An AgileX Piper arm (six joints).
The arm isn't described. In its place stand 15 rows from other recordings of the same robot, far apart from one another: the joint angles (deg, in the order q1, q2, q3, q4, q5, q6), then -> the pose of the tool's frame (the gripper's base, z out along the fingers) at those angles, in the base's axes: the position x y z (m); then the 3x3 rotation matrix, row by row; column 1 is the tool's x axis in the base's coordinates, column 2 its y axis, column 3 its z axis.
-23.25 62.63 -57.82 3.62 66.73 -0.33 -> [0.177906 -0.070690 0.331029], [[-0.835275 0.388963 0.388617], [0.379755 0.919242 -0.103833], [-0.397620 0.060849 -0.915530]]
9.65 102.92 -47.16 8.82 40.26 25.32 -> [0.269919 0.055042 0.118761], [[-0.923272 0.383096 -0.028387], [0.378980 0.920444 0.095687], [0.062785 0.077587 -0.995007]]
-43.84 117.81 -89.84 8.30 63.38 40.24 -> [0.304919 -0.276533 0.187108], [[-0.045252 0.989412 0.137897], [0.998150 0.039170 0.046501], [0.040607 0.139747 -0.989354]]
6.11 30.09 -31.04 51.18 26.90 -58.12 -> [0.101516 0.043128 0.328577], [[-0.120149 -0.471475 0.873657], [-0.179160 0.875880 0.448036], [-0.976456 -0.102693 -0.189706]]
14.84 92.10 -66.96 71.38 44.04 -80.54 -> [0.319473 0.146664 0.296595], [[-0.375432 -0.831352 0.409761], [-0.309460 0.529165 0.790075], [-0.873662 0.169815 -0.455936]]
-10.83 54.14 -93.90 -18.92 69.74 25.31 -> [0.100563 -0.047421 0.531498], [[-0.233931 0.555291 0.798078], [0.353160 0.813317 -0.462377], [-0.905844 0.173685 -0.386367]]
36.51 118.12 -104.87 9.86 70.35 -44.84 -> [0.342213 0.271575 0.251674], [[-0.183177 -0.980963 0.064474], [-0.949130 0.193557 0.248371], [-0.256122 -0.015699 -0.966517]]
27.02 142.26 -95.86 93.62 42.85 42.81 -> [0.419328 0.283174 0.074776], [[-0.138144 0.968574 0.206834], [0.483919 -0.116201 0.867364], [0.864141 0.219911 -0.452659]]
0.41 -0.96 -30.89 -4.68 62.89 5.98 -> [-0.013885 -0.006709 0.285102], [[-0.432942 0.087374 0.897177], [0.063759 0.995767 -0.066208], [-0.899164 0.028539 -0.436680]]
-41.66 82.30 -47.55 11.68 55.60 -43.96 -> [0.187299 -0.146297 0.213324], [[-0.982128 0.061480 0.177888], [0.074122 0.995108 0.065315], [-0.173002 0.077333 -0.981881]]
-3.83 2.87 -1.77 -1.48 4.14 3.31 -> [0.059417 -0.004148 0.214295], [[-0.002019 0.068756 0.997631], [0.032208 0.997120 -0.068656], [-0.999479 0.031993 -0.004228]]
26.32 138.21 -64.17 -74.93 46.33 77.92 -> [0.344582 0.099542 -0.008700], [[-0.921193 -0.108661 0.373626], [-0.327711 0.734355 -0.594415], [-0.209784 -0.670012 -0.712092]]
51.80 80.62 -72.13 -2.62 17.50 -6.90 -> [0.204228 0.257505 0.382010], [[-0.091381 -0.803556 0.588173], [-0.380175 0.574058 0.725207], [-0.920389 -0.157339 -0.357950]]
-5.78 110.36 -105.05 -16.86 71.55 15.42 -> [0.409045 -0.066570 0.312166], [[-0.895085 0.345224 0.282212], [0.257431 0.916867 -0.305099], [-0.364078 -0.200439 -0.909544]]
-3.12 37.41 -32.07 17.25 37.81 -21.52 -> [0.122317 0.009900 0.292009], [[-0.581513 -0.171516 0.795252], [-0.100875 0.985181 0.138715], [-0.807259 0.000444 -0.590197]]
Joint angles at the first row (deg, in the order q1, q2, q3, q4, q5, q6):
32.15, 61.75, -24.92, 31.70, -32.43, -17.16
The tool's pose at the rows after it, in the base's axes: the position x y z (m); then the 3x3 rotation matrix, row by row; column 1 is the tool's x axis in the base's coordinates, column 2 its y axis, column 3 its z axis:
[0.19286 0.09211 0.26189], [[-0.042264 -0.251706 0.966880], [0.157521 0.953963 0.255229], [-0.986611 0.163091 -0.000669]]
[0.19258 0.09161 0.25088], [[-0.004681 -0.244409 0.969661], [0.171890 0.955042 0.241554], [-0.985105 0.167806 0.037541]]
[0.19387 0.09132 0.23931], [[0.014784 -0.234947 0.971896], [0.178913 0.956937 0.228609], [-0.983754 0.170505 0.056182]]
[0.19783 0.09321 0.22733], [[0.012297 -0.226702 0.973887], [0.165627 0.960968 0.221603], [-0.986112 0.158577 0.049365]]
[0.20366 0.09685 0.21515], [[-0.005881 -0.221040 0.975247], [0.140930 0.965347 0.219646], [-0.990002 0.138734 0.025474]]
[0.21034 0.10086 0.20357], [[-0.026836 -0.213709 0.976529], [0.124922 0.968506 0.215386], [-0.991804 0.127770 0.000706]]
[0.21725 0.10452 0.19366], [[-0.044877 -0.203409 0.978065], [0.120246 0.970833 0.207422], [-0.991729 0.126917 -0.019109]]
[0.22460 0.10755 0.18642], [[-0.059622 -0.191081 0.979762], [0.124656 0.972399 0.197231], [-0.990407 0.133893 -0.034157]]
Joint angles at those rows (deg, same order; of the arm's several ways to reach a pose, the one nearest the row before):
33.30, 64.03, -22.44, 29.34, -40.39, -13.78
33.72, 66.61, -20.01, 27.33, -47.28, -10.42
33.78, 69.78, -18.16, 26.00, -53.04, -7.72
33.78, 73.64, -17.32, 25.21, -57.02, -6.32
33.78, 77.85, -17.29, 24.65, -59.57, -5.67
33.78, 82.10, -17.75, 24.42, -61.70, -4.82
33.74, 85.95, -18.55, 24.48, -63.44, -3.78
33.49, 89.05, -19.73, 24.64, -64.41, -2.71

